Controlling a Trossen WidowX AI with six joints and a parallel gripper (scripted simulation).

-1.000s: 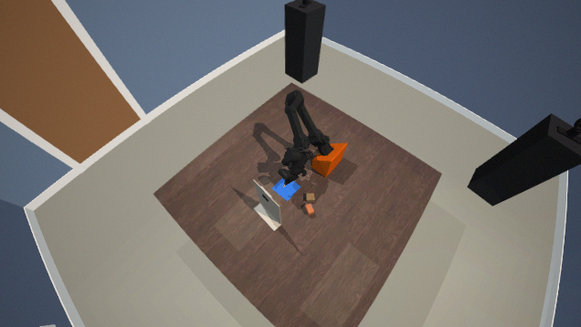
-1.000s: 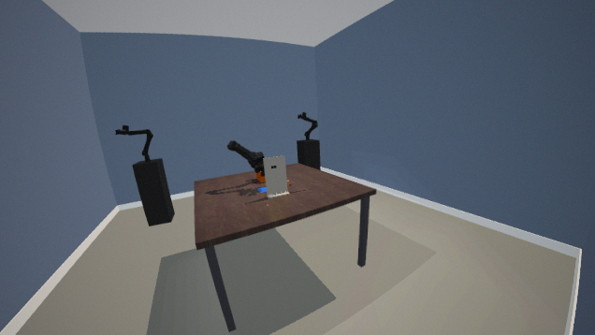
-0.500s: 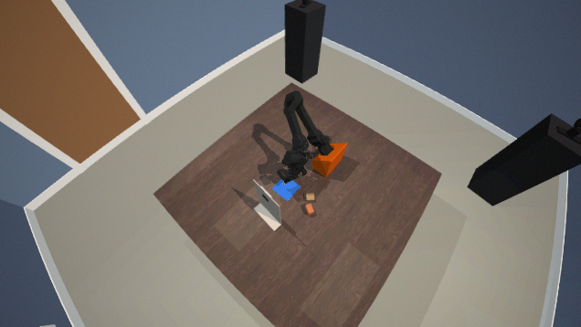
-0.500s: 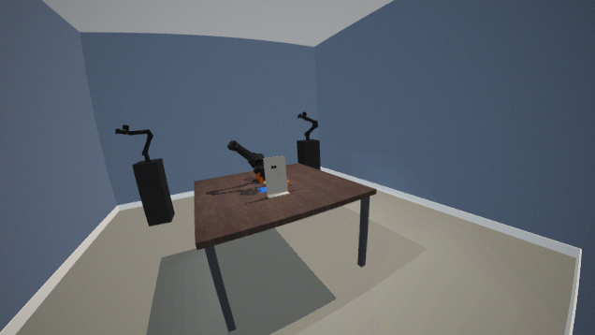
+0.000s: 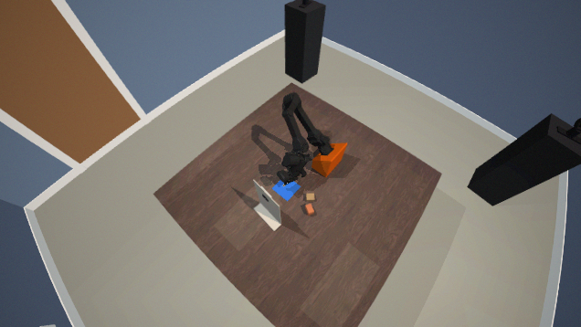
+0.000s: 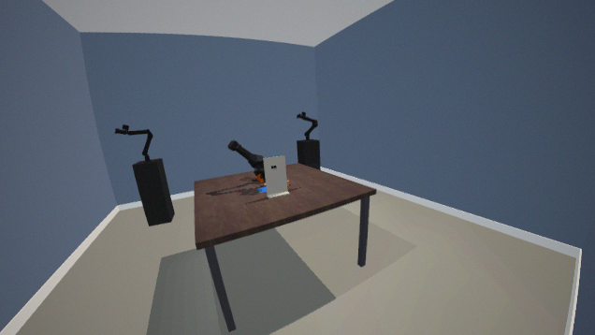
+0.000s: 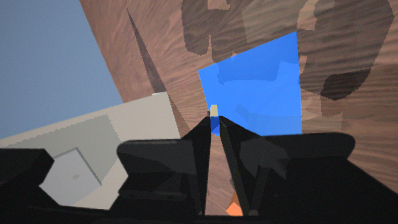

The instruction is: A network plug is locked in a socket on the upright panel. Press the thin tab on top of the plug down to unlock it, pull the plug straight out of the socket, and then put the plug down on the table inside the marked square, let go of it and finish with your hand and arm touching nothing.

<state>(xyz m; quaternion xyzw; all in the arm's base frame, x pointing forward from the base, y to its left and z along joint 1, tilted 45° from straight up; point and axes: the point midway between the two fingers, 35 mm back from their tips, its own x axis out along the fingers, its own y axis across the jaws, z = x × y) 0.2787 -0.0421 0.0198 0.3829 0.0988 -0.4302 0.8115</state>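
Now: the blue marked square 6 cm below my gripper tip and 1 cm behind it. Round my gripper tip: blue plug: right at my gripper tip; tan cube: 14 cm to the left, 6 cm behind, 5 cm below; upright grey panel: 17 cm ahead, 8 cm above, 5 cm to the left.
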